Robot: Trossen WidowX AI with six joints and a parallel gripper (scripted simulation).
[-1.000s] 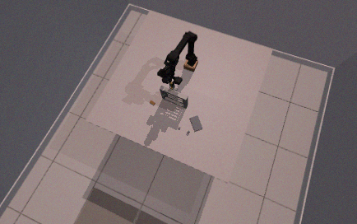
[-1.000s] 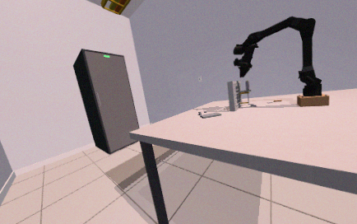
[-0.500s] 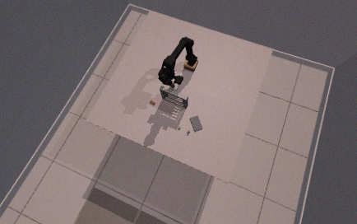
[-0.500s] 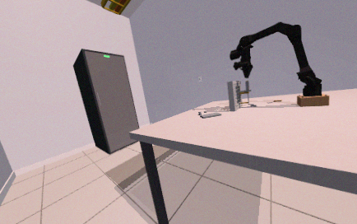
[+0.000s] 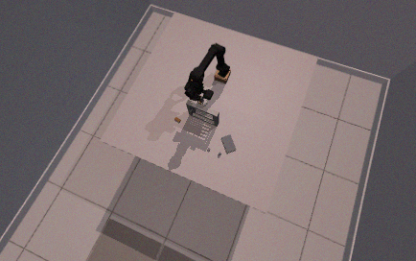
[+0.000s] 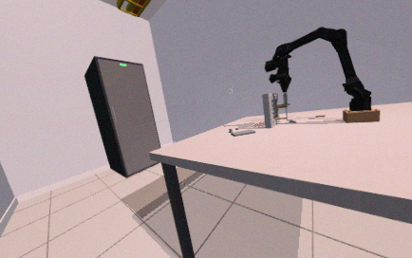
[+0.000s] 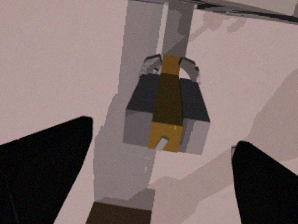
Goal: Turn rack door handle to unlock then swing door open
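Right now the upright handle is 1 cm behind my gripper tip and 8 cm below it. Round my gripper tip: orange block (18 cm ahead, 10 cm to the right, 20 cm below); then flat grey plate (12 cm ahead, 33 cm to the left, 20 cm below).
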